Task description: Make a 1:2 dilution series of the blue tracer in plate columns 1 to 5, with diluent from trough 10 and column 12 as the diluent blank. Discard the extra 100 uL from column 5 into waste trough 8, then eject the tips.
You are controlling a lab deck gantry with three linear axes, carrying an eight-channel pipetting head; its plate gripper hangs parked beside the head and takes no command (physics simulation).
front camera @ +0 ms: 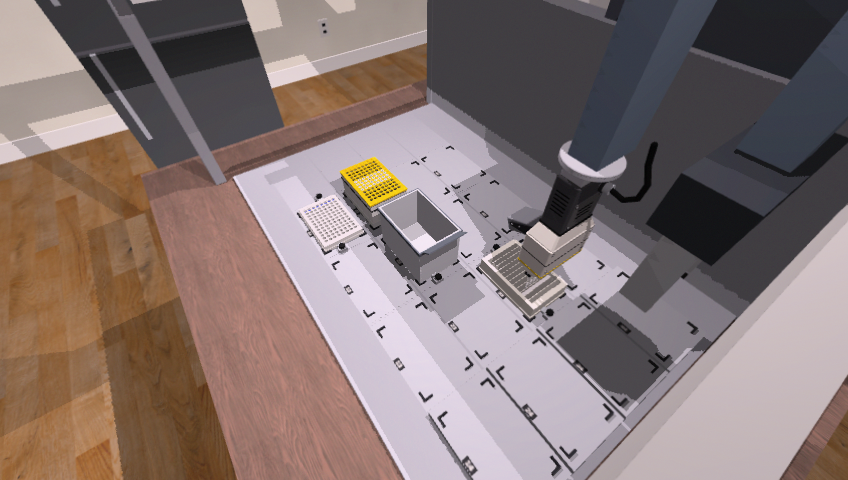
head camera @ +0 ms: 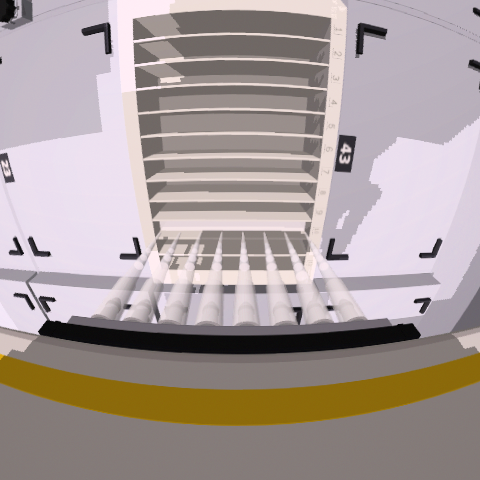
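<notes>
The reservoir [front camera: 505,291] [head camera: 137,175] stands under the pipetting head [front camera: 556,243]. A row of clear tips [head camera: 245,285] is on the head. In the head view their ends line up near trough 10 and its divider to trough 11; how deep they reach cannot be told. Waste trough 8 [head camera: 230,192] lies farther up. Liquid levels cannot be read. The white plate [front camera: 332,223] has blue wells along its far edge; its other wells look pale. The yellow tip rack [front camera: 373,180] shows filled and empty rows. The parked gripper's dark body hangs beside the head; its fingers cannot be made out.
An open grey tip waste bin [front camera: 440,258] with high walls stands between the tip rack and the reservoir. Black corner brackets and numbered slot labels [head camera: 345,153] mark the deck. A dark panel [front camera: 505,77] stands behind the deck, and a thin grey post [front camera: 172,89] rises at the left corner.
</notes>
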